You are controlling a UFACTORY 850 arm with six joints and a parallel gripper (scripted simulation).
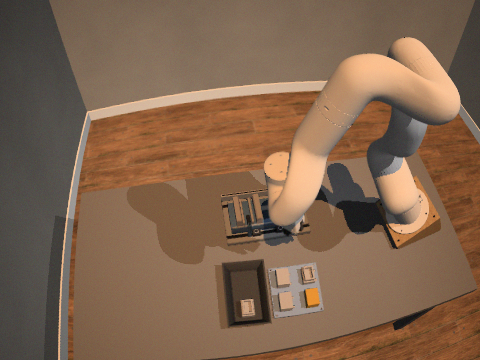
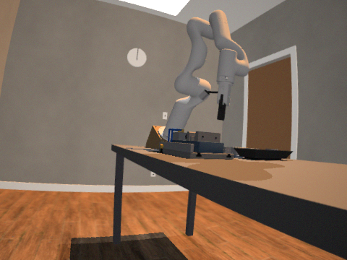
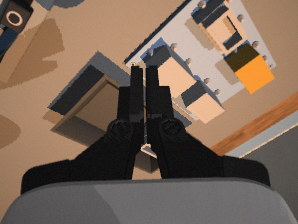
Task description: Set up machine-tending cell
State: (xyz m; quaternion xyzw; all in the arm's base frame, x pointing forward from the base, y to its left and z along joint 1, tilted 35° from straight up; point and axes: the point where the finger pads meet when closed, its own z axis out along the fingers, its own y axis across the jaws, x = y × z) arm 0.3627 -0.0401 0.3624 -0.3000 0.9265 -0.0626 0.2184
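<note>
Now: hand 200 mm to the right of the brass blank, 160 mm above it and 30 mm past it. From my hand the other things lie so: vise (160 mm to the right, 150 mm below, 10 mm ahead).
</note>
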